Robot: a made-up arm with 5 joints. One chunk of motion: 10 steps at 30 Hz.
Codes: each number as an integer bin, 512 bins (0 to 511) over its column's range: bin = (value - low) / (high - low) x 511, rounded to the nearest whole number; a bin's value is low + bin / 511 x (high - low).
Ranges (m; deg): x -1..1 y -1..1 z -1..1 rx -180..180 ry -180..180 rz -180..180
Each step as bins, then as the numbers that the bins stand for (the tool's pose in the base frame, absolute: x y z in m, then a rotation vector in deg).
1 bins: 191 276 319 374 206 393
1 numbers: -0.2524 0.0802 0.2485 83.48 -34.87 96.87
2 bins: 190 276 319 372 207 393
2 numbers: -0.2564 0.0802 0.2485 82.07 -34.17 96.87
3 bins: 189 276 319 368 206 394
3 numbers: -0.2603 0.0802 0.2485 79.26 -34.87 97.57
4 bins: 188 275 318 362 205 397
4 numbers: -0.2642 0.0763 0.2446 75.03 -35.58 99.69
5 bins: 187 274 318 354 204 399
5 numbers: -0.2681 0.0724 0.2446 69.39 -36.28 101.10
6 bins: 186 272 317 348 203 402
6 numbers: -0.2720 0.0646 0.2407 65.17 -36.99 103.21
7 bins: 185 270 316 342 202 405
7 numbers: -0.2759 0.0568 0.2368 60.94 -37.69 105.32
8 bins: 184 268 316 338 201 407
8 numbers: -0.2798 0.0489 0.2368 58.12 -38.40 106.73
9 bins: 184 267 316 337 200 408
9 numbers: -0.2798 0.0450 0.2368 57.42 -39.10 107.44
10 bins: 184 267 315 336 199 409
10 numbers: -0.2798 0.0450 0.2329 56.71 -39.80 108.14
